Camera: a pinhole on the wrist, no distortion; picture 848 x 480 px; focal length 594.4 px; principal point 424.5 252.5 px. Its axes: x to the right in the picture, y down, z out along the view. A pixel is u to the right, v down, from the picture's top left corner.
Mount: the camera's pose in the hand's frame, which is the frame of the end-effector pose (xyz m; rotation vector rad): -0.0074 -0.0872 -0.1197 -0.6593 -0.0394 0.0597
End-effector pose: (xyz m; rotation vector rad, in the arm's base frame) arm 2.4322 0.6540 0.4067 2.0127 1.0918 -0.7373
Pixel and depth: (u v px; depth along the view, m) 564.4 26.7 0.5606
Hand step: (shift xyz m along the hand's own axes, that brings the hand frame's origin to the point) 0.1022 0.0962 0.4559
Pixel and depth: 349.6 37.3 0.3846
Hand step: -0.0711 0.0346 0.2686
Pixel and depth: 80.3 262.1 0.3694
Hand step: -0.2416 0.1286 0.1646
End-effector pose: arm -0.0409 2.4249 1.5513 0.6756 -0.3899 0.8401
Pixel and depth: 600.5 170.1 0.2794
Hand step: 0.0613 0.0586 0.1262
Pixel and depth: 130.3 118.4 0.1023
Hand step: -0.0626 -0.0464 -0.0256
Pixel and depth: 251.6 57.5 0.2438
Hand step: -0.0883 -0.0062 0.1206
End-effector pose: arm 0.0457 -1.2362 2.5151 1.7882 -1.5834 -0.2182
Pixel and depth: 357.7 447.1 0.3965
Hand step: -0.0794 0.2544 0.1131
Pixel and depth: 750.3 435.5 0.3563
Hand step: 0.1629 0.2303 0.0979
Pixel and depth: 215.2 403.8 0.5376
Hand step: -0.2320 0.3363 0.2176
